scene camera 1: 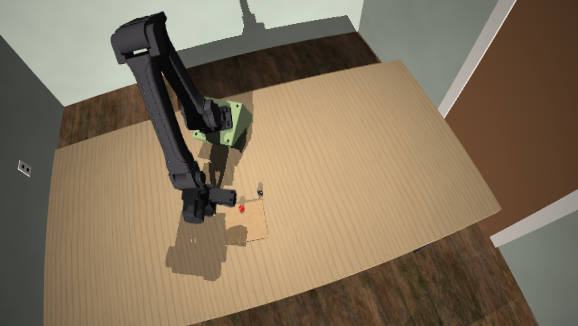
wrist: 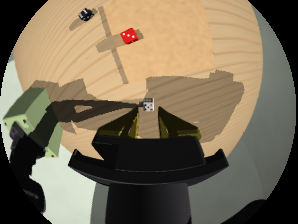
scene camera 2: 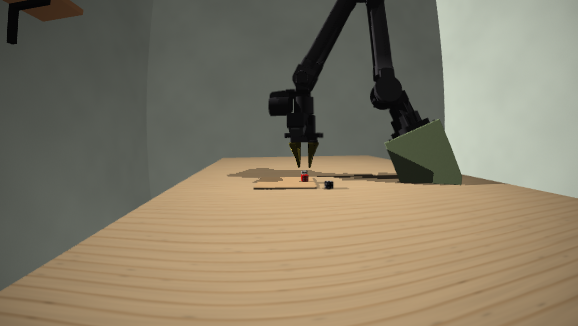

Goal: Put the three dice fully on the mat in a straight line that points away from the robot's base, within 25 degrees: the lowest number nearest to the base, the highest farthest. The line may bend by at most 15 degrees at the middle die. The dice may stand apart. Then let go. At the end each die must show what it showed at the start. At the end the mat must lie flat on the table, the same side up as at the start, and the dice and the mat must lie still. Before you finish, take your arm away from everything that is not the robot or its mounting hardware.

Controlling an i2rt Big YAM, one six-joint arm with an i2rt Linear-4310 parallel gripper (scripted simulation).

Note:
I see my gripper [wrist: 148, 110] and a tan mat [scene camera 1: 248, 225].

